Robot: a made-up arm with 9 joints.
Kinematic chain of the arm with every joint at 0, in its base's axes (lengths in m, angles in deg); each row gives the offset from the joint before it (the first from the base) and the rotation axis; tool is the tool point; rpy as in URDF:
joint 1: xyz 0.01 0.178 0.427 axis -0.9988 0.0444 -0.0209
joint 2: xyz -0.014 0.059 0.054 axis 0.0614 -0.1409 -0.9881
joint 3: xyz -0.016 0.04 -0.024 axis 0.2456 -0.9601 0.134
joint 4: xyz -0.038 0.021 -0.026 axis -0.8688 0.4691 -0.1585
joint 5: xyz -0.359 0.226 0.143 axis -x
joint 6: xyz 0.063 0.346 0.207 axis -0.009 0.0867 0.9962
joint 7: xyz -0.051 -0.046 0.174 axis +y
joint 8: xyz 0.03 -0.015 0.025 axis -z
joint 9: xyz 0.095 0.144 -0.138 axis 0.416 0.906 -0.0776
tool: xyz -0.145 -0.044 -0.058 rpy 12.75 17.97 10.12
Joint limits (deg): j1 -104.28..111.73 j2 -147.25..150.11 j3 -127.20..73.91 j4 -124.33..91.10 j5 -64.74..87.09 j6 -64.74..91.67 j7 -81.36..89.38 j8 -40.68..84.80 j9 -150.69..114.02
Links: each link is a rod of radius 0.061 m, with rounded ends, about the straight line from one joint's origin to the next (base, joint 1, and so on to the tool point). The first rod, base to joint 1, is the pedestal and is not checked.
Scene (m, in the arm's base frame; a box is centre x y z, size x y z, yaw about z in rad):
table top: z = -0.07
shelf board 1: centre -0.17 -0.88 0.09 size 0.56 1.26 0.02 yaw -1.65
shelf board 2: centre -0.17 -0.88 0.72 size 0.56 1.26 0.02 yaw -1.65
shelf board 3: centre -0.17 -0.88 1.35 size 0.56 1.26 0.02 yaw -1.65
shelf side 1: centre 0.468 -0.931 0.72 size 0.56 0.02 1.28 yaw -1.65
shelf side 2: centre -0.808 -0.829 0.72 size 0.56 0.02 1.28 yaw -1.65
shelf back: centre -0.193 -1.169 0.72 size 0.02 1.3 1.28 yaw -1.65
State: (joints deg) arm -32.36 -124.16 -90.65 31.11 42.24 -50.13 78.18 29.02 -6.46
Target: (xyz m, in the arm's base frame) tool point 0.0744 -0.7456 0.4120
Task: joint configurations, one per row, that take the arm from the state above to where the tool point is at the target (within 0.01 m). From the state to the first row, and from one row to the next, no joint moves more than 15 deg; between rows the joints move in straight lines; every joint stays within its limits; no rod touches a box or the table.
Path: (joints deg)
1: -31.13 -134.61 -87.90 36.22 49.05 -52.28 76.11 30.12 -6.40
2: -29.90 -145.05 -85.14 41.32 55.86 -54.42 74.04 31.21 -6.35

